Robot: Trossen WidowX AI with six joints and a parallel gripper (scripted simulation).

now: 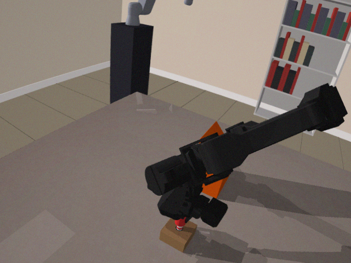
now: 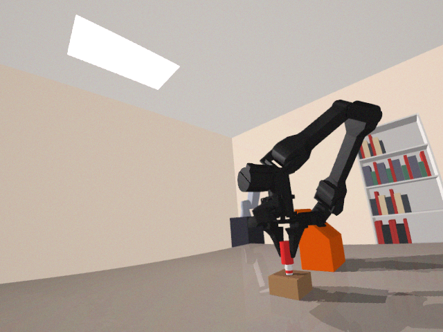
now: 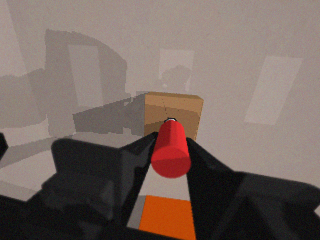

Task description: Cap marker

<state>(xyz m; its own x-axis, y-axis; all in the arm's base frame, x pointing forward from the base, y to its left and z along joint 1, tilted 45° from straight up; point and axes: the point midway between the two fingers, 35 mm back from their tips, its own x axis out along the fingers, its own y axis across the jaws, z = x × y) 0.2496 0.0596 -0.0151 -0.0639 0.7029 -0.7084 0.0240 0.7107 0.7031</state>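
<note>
Right now the tan holder block is 60 mm below my gripper tip. The rest, counted from my gripper tip: red cap: 10 mm above.
</note>
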